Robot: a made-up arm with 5 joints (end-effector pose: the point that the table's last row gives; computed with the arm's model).
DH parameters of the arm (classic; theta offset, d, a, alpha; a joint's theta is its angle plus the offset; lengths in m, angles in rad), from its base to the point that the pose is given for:
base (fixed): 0.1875 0 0.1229 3.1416
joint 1: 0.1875 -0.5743 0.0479 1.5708
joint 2: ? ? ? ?
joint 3: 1.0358 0 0.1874 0
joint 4: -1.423 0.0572 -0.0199 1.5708
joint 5: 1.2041 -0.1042 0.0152 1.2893
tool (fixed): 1.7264 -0.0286 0 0
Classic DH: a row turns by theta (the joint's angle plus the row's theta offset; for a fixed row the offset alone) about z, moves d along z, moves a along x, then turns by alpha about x.
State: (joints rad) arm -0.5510 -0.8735 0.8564 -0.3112 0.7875
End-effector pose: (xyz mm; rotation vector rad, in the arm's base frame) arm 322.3 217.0 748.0 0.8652 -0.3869 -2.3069
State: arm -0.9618 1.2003 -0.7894 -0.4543 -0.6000
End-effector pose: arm 344.2 497.9 504.5 -0.1237 1.2068 -1.9337
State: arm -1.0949 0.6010 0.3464 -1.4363 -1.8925
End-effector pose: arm 251.9 427.6 597.4 -0.6981 2.3130 -0.7037
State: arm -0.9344 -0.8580 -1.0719 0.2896 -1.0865
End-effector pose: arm -21.4 -24.4 1007.1 0.8667 1.6620 -0.3501
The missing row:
joint 2: -1.1836 0 0.1756 0
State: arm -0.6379 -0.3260 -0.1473 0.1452 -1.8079
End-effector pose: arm 331.1 267.4 902.5 -0.2133 2.5088 -1.1268
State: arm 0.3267 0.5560 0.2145 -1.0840 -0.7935
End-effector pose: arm 579.3 -39.1 586.6 -1.1171 -1.4340 2.4146
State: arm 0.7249 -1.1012 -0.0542 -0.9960 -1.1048
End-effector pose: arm 123.3 135.6 985.6 1.9787 0.1592 -0.9871
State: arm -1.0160 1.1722 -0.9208 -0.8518 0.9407
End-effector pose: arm 353.9 503.6 578.0 1.2124 -0.2067 -1.8551
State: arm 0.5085 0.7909 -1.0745 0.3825 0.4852
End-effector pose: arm 579.9 -154.0 660.0 -0.1913 0.2413 2.7963
